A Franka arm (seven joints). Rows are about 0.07 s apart.
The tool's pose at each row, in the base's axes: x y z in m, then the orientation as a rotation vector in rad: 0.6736 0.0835 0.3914 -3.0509 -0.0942 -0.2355; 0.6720 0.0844 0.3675 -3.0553 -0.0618 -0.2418; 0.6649 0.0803 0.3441 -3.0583 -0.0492 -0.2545; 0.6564 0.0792 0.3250 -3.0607 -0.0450 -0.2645; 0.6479 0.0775 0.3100 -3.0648 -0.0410 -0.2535; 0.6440 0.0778 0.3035 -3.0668 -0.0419 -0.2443; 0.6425 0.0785 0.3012 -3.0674 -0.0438 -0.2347; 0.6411 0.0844 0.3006 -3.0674 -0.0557 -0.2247; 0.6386 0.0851 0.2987 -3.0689 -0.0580 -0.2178
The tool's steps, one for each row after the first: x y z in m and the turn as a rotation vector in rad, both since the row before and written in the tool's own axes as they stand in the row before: -0.0052 0.0008 0.0234 -0.0058 0.0046 0.0207; -0.0109 0.0055 0.0216 -0.0046 0.0083 0.0076; -0.0116 0.0021 0.0173 -0.0035 0.0064 0.0023; -0.0110 0.0024 0.0132 -0.0032 -0.0073 0.0026; -0.0049 0.0000 0.0058 -0.0011 -0.0061 -0.0005; -0.0018 -0.0006 0.0021 0.0003 -0.0063 -0.0010; -0.0013 -0.0059 0.0008 0.0012 -0.0067 -0.0075; -0.0027 -0.0007 0.0016 -0.0009 -0.0046 -0.0014
